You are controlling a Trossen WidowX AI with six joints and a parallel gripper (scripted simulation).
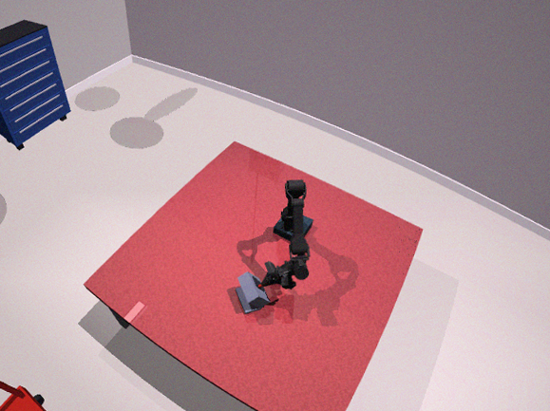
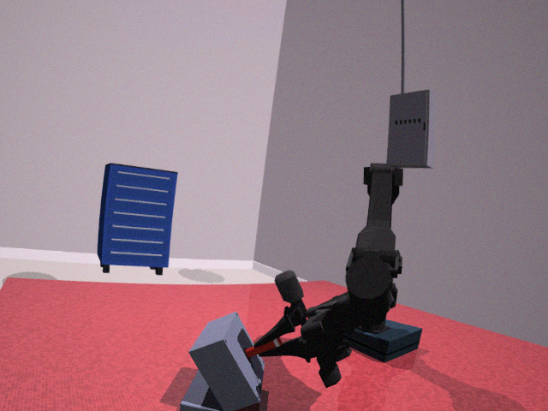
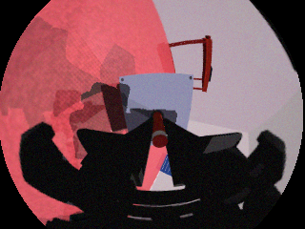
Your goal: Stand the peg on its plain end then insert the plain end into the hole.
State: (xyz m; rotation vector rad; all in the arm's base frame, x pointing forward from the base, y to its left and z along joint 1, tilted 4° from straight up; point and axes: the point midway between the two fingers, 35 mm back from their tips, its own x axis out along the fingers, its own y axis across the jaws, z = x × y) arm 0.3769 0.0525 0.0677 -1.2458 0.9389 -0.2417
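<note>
The red peg is 1 cm behind my gripper tip, 1 cm to the left of it and 1 cm above it. From my gripper tip the other things lie so: sloped panel: 3 cm ahead, 3 cm to the right, 2 cm below.
</note>
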